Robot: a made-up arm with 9 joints.
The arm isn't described. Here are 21 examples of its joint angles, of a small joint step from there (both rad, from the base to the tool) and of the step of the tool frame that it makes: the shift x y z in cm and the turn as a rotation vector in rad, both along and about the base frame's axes.
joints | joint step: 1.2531 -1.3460 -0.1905 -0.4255 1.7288 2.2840 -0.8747 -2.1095 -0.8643 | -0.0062 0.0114 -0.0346 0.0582 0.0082 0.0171 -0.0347 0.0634 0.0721
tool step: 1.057 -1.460 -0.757 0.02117 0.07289 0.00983
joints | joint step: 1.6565 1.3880 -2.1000 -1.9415 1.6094 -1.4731 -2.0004 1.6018 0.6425 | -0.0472 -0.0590 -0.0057 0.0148 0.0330 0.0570 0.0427 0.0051 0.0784
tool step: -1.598 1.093 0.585 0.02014 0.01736 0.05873
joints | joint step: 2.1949 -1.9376 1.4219 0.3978 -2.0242 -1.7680 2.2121 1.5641 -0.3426 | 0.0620 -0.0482 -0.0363 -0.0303 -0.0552 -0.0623 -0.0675 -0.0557 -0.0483
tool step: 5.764 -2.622 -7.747 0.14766 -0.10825 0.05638
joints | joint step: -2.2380 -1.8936 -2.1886 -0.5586 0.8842 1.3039 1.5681 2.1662 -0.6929 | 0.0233 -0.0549 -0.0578 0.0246 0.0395 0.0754 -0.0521 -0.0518 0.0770
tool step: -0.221 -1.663 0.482 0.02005 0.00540 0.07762
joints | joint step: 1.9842 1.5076 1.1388 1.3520 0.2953 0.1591 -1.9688 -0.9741 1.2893 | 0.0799 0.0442 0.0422 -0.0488 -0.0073 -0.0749 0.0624 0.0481 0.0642
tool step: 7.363 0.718 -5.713 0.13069 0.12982 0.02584
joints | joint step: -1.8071 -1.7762 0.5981 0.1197 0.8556 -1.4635 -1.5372 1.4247 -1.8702 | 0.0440 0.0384 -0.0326 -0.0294 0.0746 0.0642 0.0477 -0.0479 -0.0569
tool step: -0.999 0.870 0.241 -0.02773 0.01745 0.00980
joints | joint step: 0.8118 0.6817 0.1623 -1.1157 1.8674 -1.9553 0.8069 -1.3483 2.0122 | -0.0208 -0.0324 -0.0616 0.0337 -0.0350 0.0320 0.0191 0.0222 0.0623
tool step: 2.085 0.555 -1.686 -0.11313 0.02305 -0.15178
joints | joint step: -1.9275 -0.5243 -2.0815 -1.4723 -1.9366 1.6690 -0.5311 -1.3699 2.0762 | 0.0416 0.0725 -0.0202 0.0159 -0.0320 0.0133 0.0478 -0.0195 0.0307
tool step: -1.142 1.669 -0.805 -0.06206 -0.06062 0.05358
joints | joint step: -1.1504 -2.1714 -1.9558 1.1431 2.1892 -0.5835 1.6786 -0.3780 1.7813 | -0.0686 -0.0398 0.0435 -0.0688 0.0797 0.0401 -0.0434 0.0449 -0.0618
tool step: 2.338 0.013 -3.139 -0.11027 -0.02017 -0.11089
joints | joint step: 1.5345 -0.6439 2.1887 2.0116 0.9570 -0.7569 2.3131 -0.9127 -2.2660 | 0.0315 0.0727 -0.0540 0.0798 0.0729 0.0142 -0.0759 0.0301 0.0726
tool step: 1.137 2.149 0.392 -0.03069 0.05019 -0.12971
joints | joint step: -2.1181 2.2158 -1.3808 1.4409 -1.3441 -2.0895 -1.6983 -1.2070 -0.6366 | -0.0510 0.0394 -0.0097 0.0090 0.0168 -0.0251 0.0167 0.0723 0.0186
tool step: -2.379 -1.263 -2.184 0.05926 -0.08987 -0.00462
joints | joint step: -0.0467 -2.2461 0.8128 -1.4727 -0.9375 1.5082 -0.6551 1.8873 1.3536 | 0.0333 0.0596 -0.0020 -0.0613 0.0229 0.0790 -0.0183 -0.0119 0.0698
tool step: 0.262 0.989 -0.102 0.06760 -0.11407 -0.09126
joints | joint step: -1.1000 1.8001 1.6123 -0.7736 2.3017 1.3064 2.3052 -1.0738 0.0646 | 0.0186 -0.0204 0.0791 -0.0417 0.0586 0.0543 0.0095 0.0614 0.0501
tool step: -1.717 -1.045 4.030 -0.02396 -0.08073 -0.08416
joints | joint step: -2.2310 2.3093 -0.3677 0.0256 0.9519 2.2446 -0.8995 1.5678 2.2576 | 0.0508 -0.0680 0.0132 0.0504 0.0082 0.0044 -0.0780 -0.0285 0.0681
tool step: -0.640 0.594 2.631 0.00750 0.00030 0.07162
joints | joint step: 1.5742 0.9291 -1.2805 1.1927 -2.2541 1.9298 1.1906 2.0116 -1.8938 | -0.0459 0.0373 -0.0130 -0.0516 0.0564 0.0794 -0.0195 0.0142 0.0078
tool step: 2.560 5.948 4.634 -0.07148 0.01345 -0.03262
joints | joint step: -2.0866 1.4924 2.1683 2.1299 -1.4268 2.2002 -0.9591 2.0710 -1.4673 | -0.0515 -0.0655 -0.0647 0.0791 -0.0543 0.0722 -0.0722 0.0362 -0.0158
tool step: 0.523 -1.167 -0.158 -0.04673 -0.06702 -0.07654
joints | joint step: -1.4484 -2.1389 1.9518 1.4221 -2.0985 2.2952 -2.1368 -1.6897 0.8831 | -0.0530 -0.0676 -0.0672 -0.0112 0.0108 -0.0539 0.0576 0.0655 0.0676
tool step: 7.097 2.943 -3.909 -0.04218 0.19920 -0.00704
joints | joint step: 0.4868 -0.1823 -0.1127 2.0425 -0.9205 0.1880 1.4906 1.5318 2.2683 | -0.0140 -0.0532 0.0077 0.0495 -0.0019 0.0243 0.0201 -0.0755 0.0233
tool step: 3.087 -1.123 -8.312 -0.06939 -0.13654 0.02411
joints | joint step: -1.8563 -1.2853 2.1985 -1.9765 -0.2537 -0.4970 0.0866 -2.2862 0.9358 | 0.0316 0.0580 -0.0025 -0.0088 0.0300 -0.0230 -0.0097 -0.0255 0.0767
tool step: 0.449 0.800 -1.332 0.03996 -0.07006 0.10965
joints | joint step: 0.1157 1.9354 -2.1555 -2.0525 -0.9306 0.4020 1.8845 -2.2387 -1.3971 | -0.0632 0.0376 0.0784 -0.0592 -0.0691 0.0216 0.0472 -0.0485 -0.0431
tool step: 6.627 3.537 2.415 0.11961 0.02989 0.00537
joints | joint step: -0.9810 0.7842 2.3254 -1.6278 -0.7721 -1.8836 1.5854 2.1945 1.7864 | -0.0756 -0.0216 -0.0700 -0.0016 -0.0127 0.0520 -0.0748 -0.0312 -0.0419
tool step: 15.835 -3.497 -1.055 -0.05072 0.10177 -0.16206
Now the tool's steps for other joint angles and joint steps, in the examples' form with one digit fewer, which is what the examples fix.
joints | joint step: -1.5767 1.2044 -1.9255 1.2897 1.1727 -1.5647 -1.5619 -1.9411 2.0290 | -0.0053 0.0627 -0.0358 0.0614 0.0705 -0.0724 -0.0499 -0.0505 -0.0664
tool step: -0.02 2.98 -2.39 0.0627 0.0150 0.0138
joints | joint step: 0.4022 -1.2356 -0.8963 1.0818 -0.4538 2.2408 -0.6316 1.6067 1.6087 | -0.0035 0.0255 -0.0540 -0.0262 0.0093 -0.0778 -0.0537 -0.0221 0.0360
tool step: 2.75 3.64 0.96 0.0163 -0.0158 0.0071
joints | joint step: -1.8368 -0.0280 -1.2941 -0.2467 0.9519 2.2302 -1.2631 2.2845 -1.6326 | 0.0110 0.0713 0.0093 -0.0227 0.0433 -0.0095 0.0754 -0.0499 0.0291
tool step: -2.47 1.23 5.14 0.0967 -0.0876 0.0147
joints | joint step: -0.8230 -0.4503 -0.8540 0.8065 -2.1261 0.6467 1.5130 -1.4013 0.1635 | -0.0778 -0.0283 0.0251 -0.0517 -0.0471 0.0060 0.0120 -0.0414 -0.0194
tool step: 7.54 -3.72 2.46 0.0299 -0.0357 -0.0061
